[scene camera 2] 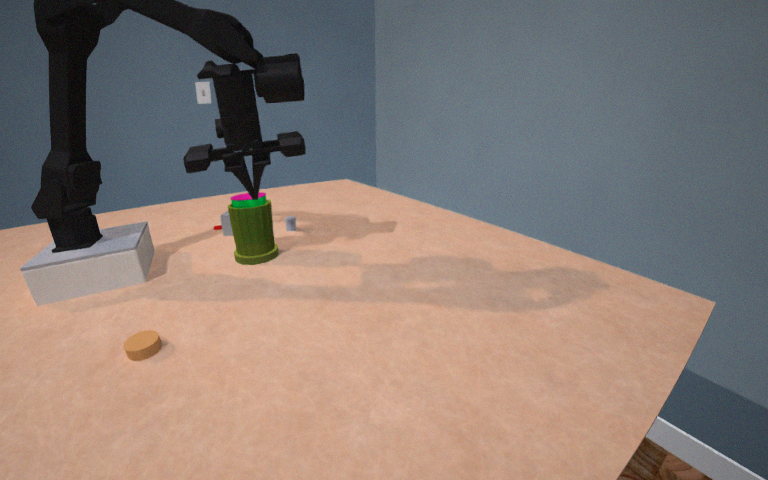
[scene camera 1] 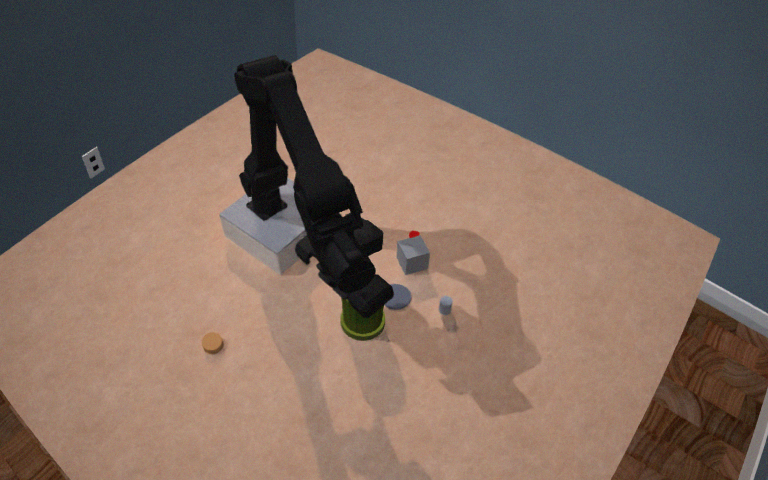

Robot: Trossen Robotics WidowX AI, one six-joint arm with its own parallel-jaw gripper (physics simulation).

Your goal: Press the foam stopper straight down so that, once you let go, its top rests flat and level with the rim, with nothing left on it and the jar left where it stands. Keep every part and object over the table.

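A ribbed olive-green jar (scene camera 1: 362, 325) (scene camera 2: 253, 232) stands upright on the table. In scene camera 2 the foam stopper (scene camera 2: 240, 202), with a bright green side and a magenta top, sits in the jar's mouth and stands a little above the rim. Whether it is slightly tilted I cannot tell. My gripper (scene camera 2: 254, 196) is shut and empty and points down. Its fingertips are at the stopper's top, right of the middle in that view, and appear to touch it. In scene camera 1 the gripper body hides the fingertips, the stopper and the jar's mouth.
A flat blue-grey disc (scene camera 1: 398, 296) lies close beside the jar. A grey cube (scene camera 1: 412, 255) (scene camera 2: 227, 224), a red piece (scene camera 1: 414, 233) (scene camera 2: 217, 227) and a small grey-blue cylinder (scene camera 1: 445, 305) (scene camera 2: 290, 223) are near. An orange-brown disc (scene camera 1: 212, 342) (scene camera 2: 142, 344) lies farther away.
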